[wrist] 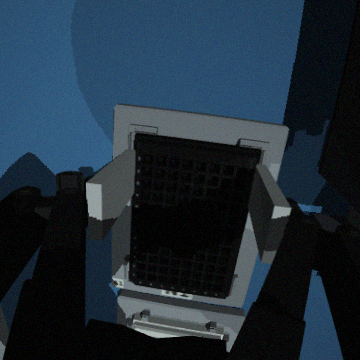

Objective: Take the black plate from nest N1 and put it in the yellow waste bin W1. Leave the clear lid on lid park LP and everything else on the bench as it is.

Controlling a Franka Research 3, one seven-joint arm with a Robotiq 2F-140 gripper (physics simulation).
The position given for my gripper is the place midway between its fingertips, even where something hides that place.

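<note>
Visible here: a grey nest N1 [171,122], a nest N3 [129,302] and a black plate [188,211]. My gripper [192,176] is visible too.
</note>
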